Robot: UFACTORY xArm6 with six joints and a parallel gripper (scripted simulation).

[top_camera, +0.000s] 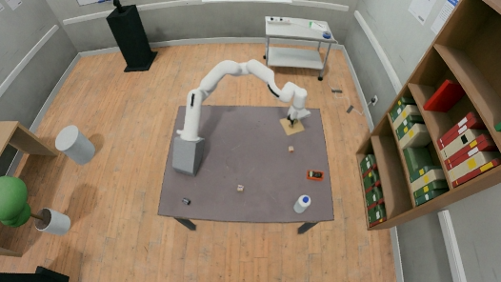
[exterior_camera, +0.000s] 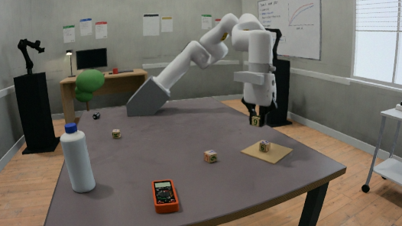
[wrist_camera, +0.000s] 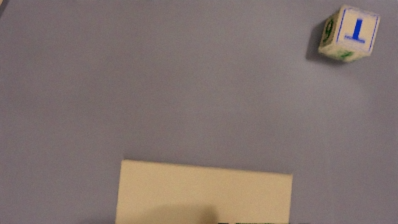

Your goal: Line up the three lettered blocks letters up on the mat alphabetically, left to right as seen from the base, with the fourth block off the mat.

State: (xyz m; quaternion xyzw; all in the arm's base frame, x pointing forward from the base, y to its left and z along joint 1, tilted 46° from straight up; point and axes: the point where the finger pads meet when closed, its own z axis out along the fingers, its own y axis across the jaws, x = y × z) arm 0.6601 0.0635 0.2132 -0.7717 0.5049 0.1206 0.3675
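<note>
The tan mat lies 12 cm below my hand and 5 cm to the left of it. The rest, counted from my hand: black object: 66 cm behind, 57 cm to the right, 11 cm below; white bottle: 56 cm to the right, 4 cm below, 4 cm ahead.
</note>
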